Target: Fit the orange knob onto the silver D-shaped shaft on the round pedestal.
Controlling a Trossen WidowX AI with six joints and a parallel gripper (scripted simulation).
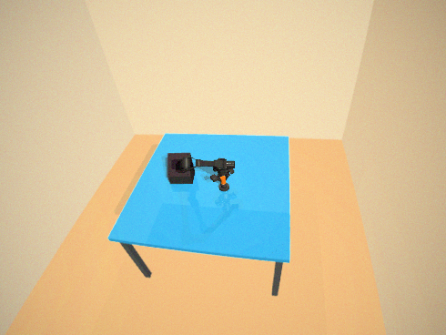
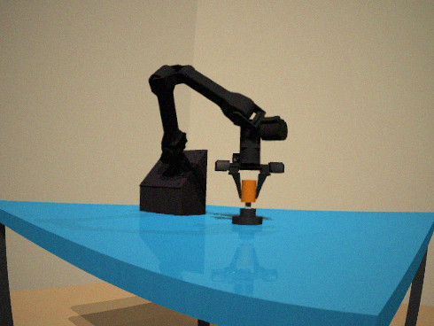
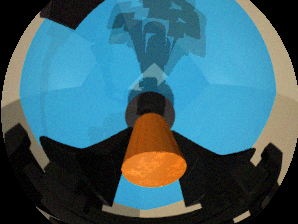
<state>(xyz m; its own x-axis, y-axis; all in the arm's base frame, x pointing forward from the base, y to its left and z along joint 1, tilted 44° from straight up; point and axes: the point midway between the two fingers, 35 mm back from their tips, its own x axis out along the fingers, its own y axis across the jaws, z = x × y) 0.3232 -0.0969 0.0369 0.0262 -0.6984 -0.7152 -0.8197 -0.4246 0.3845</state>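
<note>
Now: gripper tip 30 mm below the orange knob. The rest, counted from my gripper tip: round pedestal (40 mm below).
</note>
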